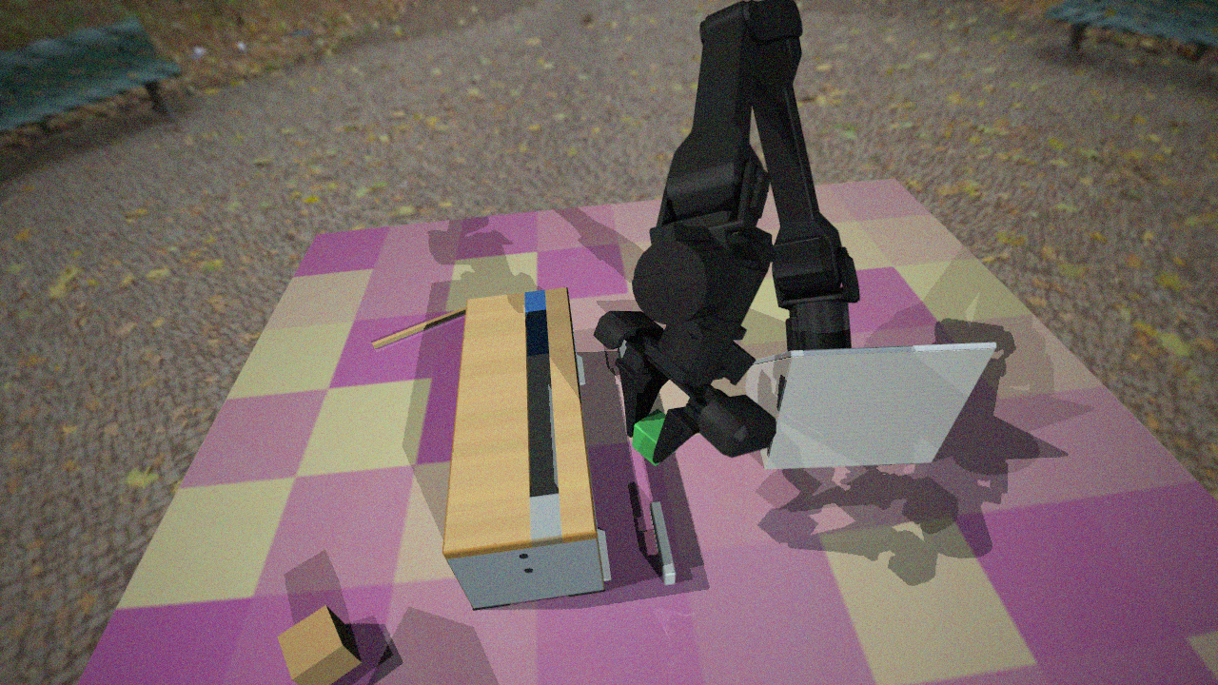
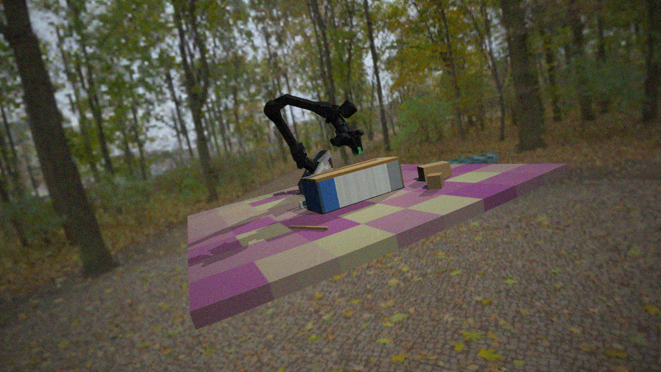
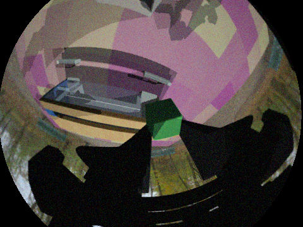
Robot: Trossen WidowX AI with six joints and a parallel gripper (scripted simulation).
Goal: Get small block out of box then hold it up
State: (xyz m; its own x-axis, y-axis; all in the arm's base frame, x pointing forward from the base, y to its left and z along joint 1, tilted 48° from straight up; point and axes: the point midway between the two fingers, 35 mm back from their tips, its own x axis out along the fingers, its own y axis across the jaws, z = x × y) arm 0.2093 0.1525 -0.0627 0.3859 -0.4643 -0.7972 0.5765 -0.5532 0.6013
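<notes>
Right now the green block is 1 cm behind my gripper tip and 1 cm to the right of it. Also, from my gripper tip: long box (10 cm ahead, 12 cm to the right, 11 cm below); then tan cube (33 cm ahead, 13 cm to the left, 15 cm below); then thin wooden stick (36 cm ahead, 39 cm to the right, 17 cm below).
</notes>
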